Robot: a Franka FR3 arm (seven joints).
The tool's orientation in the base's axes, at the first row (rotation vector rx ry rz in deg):
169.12 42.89 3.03
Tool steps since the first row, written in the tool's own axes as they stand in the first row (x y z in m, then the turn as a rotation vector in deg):
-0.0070 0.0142 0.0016 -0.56 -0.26 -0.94
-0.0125 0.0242 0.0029 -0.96 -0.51 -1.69
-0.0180 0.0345 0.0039 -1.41 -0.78 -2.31
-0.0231 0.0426 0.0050 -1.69 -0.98 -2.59
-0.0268 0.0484 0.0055 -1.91 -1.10 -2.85
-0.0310 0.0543 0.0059 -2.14 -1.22 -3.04
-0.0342 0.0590 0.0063 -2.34 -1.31 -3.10
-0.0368 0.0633 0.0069 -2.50 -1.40 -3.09
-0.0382 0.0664 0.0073 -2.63 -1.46 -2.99
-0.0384 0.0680 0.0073 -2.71 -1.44 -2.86
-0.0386 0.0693 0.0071 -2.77 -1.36 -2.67
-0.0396 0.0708 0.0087 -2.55 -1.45 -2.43
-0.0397 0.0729 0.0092 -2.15 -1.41 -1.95
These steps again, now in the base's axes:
0.0007 -0.0159 -0.0002 -0.67 0.04 0.90
0.0006 -0.0274 -0.0006 -1.18 0.13 1.62
0.0007 -0.0391 -0.0006 -1.74 0.20 2.20
0.0002 -0.0487 -0.0009 -2.10 0.27 2.46
-0.0003 -0.0556 -0.0008 -2.36 0.29 2.70
-0.0012 -0.0628 -0.0007 -2.63 0.30 2.88
-0.0018 -0.0685 -0.0006 -2.85 0.29 2.93
-0.0020 -0.0735 -0.0008 -3.04 0.29 2.91
-0.0017 -0.0769 -0.0009 -3.17 0.28 2.80
-0.0011 -0.0784 -0.0008 -3.23 0.21 2.67
-0.0007 -0.0796 -0.0004 -3.23 0.09 2.49
-0.0008 -0.0816 -0.0019 -3.07 0.26 2.24
0.0002 -0.0835 -0.0022 -2.67 0.37 1.78

